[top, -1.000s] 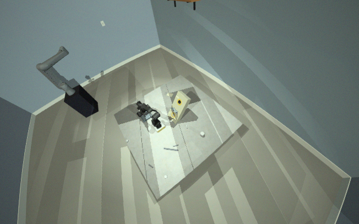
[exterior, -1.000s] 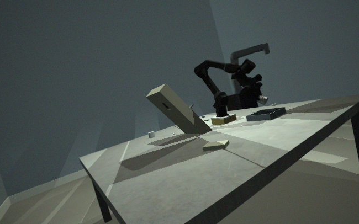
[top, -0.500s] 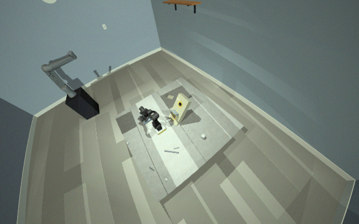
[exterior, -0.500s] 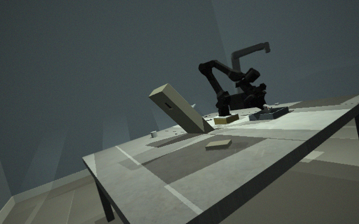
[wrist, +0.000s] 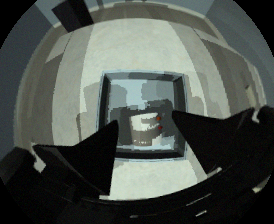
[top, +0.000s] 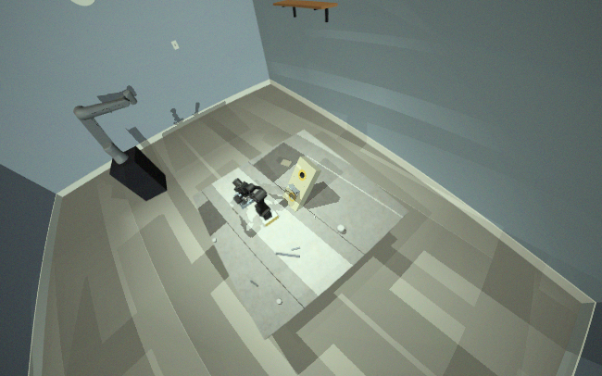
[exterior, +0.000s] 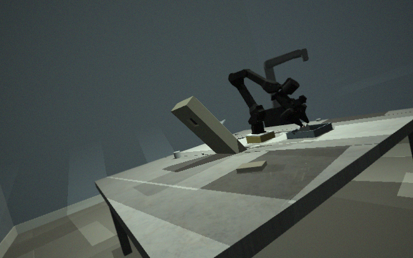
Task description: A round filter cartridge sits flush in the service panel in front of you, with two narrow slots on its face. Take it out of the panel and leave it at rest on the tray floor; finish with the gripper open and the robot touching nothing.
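Now: gripper tip 20 mm above the round filter cartridge and 10 mm to the left of it. From my gripper tip the other things lie so: tray 40 mm below, 10 mm to the left; then beige block 460 mm ahead, 160 mm to the left, 40 mm below; then service panel 410 mm ahead, 220 mm to the right, 100 mm above.
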